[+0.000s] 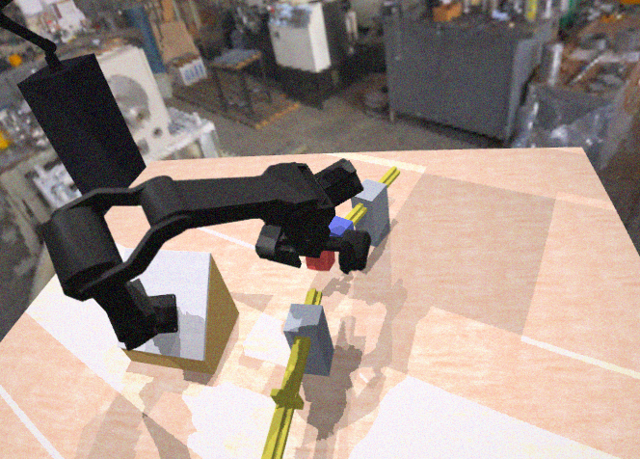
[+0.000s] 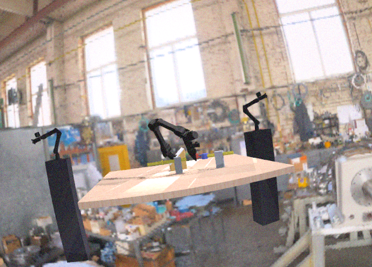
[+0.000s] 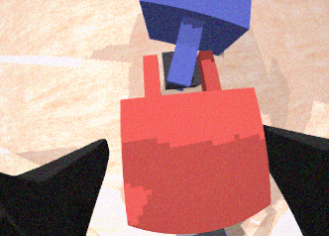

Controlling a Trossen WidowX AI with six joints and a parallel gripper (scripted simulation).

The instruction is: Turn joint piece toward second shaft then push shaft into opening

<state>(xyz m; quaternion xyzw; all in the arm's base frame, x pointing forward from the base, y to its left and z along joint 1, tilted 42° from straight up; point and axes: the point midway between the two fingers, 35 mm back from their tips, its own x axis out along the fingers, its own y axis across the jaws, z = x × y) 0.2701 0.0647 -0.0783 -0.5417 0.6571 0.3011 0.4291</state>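
Right now the red joint piece is 30 mm above my gripper tip and 10 mm to the left of it.
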